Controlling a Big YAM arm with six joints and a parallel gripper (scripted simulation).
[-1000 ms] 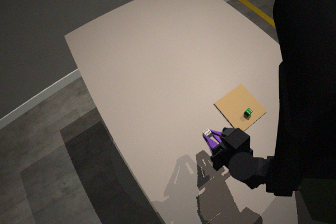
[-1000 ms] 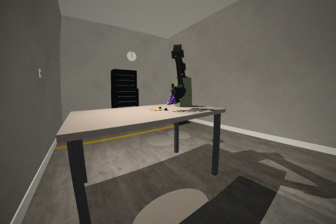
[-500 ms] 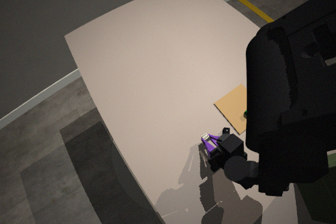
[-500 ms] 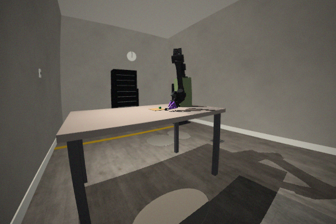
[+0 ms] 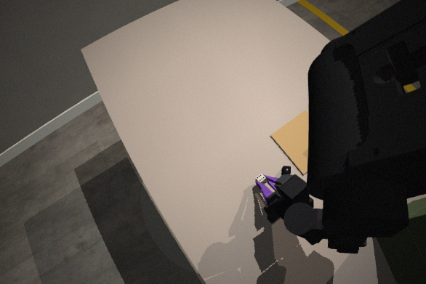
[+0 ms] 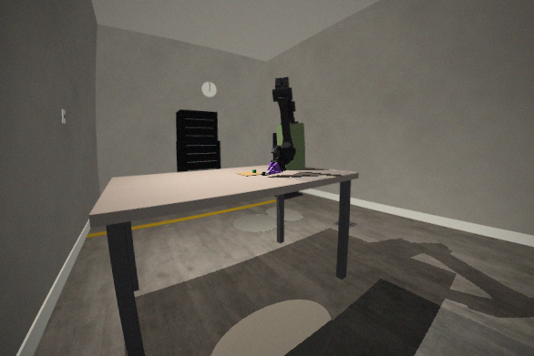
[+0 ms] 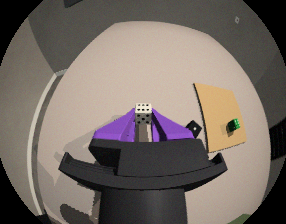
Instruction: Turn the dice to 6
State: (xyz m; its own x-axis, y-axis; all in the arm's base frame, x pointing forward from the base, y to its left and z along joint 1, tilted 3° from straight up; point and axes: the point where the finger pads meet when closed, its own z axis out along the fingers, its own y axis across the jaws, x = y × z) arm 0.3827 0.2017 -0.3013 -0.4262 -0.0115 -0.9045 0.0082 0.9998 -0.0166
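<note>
My gripper is now right at the white die. Also, from my hand: black die (7 cm to the right, 2 cm behind, 1 cm below); tan mat (18 cm to the right, 2 cm below, 1 cm ahead); green die (18 cm to the right, 2 cm behind, 1 cm below).
</note>
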